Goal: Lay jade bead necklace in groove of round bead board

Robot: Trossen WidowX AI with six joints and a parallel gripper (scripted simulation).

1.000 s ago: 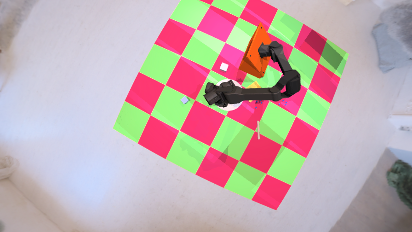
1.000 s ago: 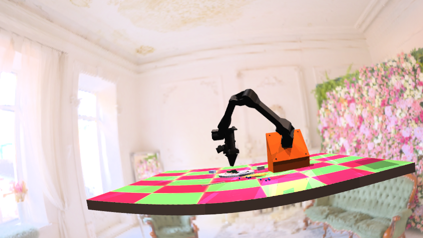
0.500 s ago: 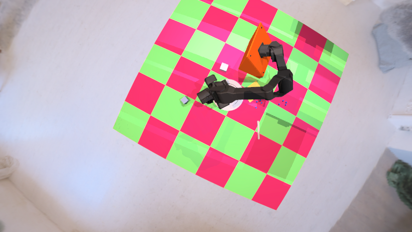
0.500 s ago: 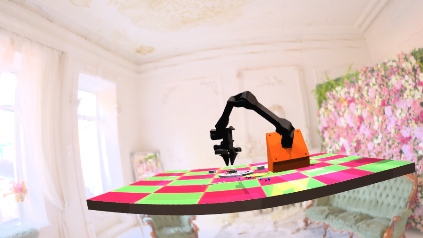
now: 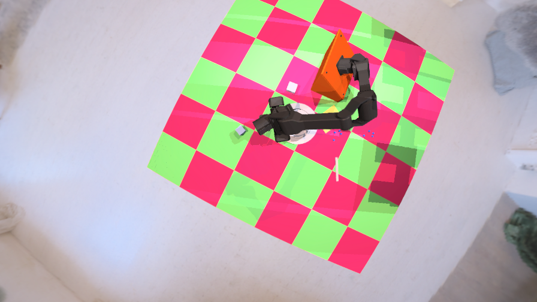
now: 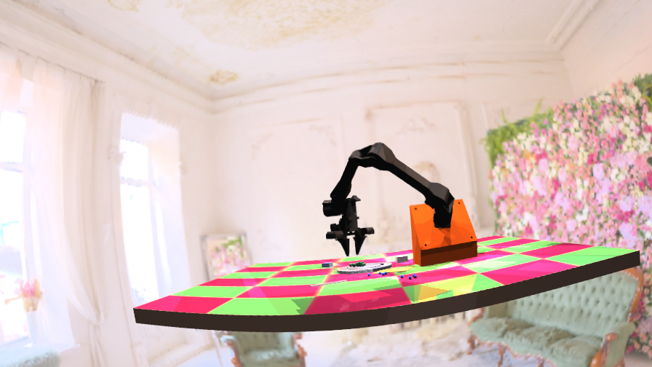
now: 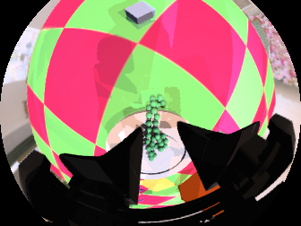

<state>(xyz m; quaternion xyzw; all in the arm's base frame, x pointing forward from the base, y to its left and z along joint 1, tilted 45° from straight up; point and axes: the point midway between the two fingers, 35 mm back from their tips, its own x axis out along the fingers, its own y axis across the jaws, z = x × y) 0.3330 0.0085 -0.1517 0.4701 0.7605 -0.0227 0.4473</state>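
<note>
Now: the round bead board 8 cm to the left of my gripper tip, 5 cm behind it and 4 cm below it. From my gripper tip the other things lie so: pale blue cube 14 cm to the right, 12 cm ahead, 4 cm below; then white cube 19 cm behind, 4 cm to the right, 4 cm below; then yellow patch 20 cm to the left, 16 cm behind, 5 cm below.
</note>
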